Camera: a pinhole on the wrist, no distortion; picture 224 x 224 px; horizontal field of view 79.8 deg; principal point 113.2 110.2 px. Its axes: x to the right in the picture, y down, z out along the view. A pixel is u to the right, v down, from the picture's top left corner.
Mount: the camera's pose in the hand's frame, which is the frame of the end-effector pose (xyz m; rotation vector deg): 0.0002 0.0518 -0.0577 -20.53 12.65 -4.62
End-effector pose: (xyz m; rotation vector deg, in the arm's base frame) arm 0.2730 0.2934 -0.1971 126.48 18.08 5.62
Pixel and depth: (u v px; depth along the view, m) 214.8 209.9 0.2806
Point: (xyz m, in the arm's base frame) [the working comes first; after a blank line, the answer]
In the camera's frame: 0.2128 0.2089 0.2806

0.6179 0.1190 -0.0080
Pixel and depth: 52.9 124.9 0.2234
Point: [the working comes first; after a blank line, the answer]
In the camera's frame: -0.1006 0.0245 0.2234

0.2886 0.0658 -0.1633
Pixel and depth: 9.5 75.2 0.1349
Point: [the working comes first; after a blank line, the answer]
In the camera's frame: -0.1044 -0.0352 0.1349

0.2362 0.1538 -0.1938
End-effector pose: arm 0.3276 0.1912 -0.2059 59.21 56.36 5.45
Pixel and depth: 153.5 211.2 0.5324
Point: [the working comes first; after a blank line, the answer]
In the camera's frame: 0.1602 0.4014 0.5324

0.8961 0.4865 0.0869
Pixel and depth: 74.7 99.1 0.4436
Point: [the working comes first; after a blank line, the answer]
In the camera's frame: -0.1275 -0.0368 0.4436

0.6582 0.0184 0.0030
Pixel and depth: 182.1 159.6 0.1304
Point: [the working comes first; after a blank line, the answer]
In the camera's frame: 0.0671 0.0481 0.1304

0.4552 0.2911 -0.1632
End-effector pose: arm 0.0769 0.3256 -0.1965 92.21 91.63 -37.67
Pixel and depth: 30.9 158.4 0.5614
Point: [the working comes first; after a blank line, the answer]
In the camera's frame: -0.3449 0.2020 0.5614

0.5926 -0.1203 -0.2248
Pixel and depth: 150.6 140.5 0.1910
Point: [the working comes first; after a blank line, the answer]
In the camera's frame: 0.0533 0.0432 0.1910

0.2470 0.3218 -0.3033
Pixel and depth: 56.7 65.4 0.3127
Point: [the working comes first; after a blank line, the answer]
In the camera's frame: -0.1319 -0.1046 0.3127

0.1903 0.0615 -0.3046
